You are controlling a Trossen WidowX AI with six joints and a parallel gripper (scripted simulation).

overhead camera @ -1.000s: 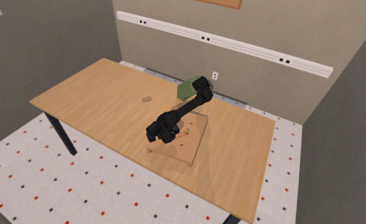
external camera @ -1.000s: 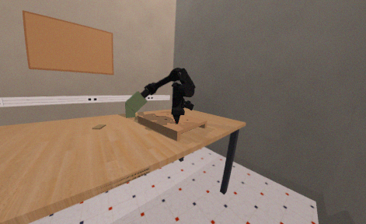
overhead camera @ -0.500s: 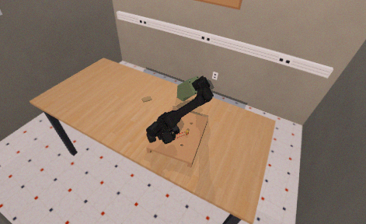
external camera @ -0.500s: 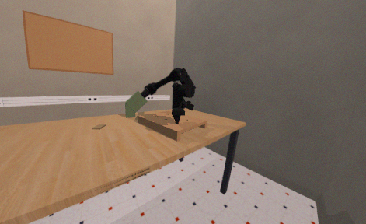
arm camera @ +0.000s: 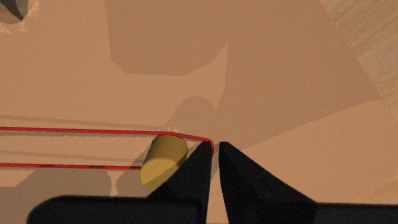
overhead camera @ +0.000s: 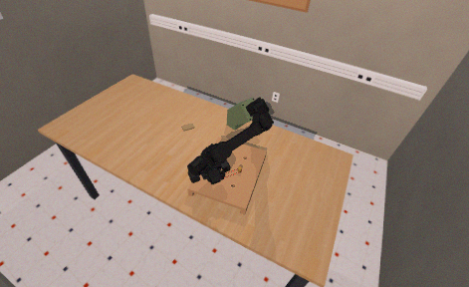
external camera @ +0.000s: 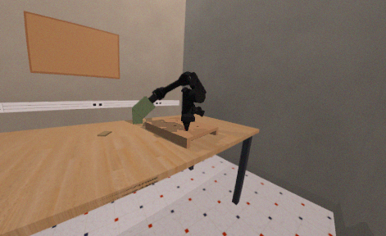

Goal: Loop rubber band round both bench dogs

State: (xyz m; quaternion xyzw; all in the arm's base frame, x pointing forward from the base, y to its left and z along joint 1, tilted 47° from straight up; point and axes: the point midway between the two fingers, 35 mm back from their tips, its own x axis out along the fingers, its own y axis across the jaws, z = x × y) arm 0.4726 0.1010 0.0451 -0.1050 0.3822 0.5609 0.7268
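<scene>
Now: hand 130 mm past the wooden board, 50 mm above it and 20 mm to the right of it. Also, from my hand: small tan piece (400 mm to the right, 240 mm behind, 80 mm below).
</scene>
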